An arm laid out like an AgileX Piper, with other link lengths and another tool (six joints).
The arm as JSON. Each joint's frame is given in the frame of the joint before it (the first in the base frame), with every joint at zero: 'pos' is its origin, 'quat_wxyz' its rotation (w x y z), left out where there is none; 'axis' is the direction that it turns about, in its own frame. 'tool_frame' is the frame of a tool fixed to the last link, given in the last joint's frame.
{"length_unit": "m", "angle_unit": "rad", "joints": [
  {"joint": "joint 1", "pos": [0.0, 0.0, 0.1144], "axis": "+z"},
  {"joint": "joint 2", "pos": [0.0, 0.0, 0.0], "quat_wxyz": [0.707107, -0.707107, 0.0, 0.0], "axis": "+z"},
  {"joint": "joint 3", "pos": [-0.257, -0.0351, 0.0], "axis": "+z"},
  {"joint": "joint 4", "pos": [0.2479, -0.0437, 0.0], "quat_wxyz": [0.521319, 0.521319, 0.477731, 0.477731], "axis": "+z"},
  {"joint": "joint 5", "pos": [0.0, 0.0, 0.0], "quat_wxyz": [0.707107, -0.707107, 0.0, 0.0], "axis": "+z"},
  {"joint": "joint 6", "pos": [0.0, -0.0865, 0.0], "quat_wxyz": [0.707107, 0.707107, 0.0, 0.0], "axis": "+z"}
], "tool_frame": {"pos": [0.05, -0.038, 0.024], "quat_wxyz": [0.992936, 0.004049, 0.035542, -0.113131]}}
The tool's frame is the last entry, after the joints.
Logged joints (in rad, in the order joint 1, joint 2, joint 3, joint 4, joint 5, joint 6), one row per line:
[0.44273 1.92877 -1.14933 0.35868 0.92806 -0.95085]
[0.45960 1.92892 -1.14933 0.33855 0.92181 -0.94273]
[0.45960 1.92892 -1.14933 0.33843 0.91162 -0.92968]
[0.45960 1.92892 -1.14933 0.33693 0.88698 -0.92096]
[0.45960 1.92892 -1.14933 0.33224 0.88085 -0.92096]
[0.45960 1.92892 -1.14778 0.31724 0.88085 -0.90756]
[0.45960 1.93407 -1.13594 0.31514 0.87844 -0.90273]
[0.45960 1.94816 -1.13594 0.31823 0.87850 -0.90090]
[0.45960 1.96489 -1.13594 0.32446 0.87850 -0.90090]
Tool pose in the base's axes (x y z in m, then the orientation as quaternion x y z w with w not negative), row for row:
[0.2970 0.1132 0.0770 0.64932 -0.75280 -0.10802 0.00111]
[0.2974 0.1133 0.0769 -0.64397 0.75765 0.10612 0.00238]
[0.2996 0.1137 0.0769 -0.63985 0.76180 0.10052 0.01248]
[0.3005 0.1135 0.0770 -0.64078 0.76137 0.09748 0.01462]
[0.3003 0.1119 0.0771 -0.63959 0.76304 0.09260 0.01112]
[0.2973 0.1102 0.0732 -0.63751 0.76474 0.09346 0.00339]
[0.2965 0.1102 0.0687 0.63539 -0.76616 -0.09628 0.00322]
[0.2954 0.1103 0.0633 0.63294 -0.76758 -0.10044 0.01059]
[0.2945 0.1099 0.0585 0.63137 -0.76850 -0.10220 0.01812]
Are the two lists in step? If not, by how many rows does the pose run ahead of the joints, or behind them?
The pose runs 1 row ahead of the joints: the pose in row i belongs to the joints in row i + 1.
